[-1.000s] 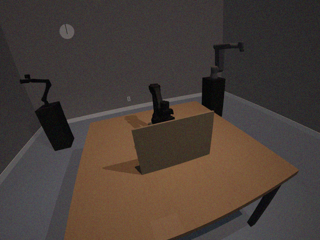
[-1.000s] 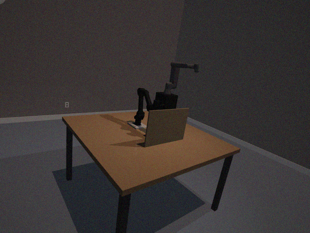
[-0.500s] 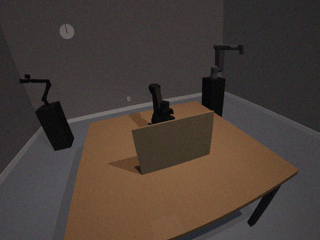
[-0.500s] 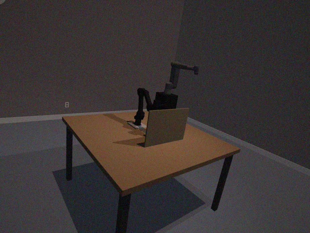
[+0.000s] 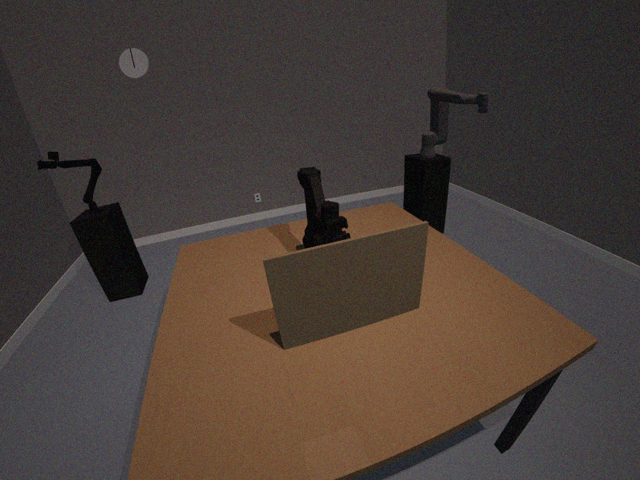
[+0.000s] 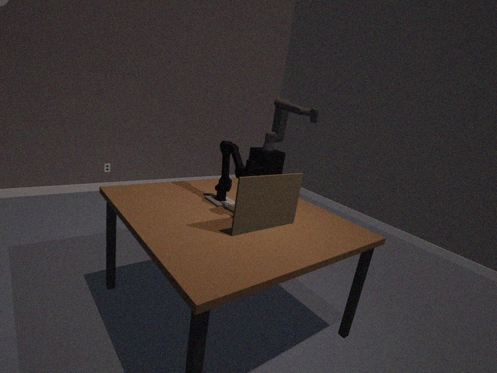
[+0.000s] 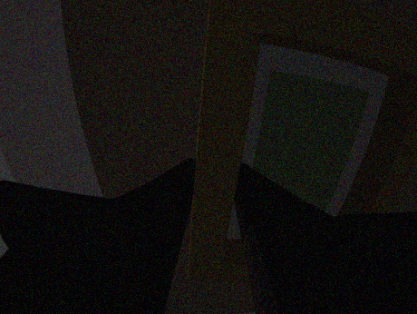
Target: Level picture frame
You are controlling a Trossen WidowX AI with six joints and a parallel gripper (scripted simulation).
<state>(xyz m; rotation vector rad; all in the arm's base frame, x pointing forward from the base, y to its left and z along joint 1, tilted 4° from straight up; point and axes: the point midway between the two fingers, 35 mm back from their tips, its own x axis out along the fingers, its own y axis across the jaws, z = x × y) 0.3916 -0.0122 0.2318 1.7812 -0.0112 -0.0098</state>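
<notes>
Right now my gripper tip is 10 mm short of the picture frame, 10 mm to the right of it and 50 mm above it. From my gripper tip the other things lie so: wall panel 20 mm ahead, 10 mm to the right, 80 mm below.
</notes>
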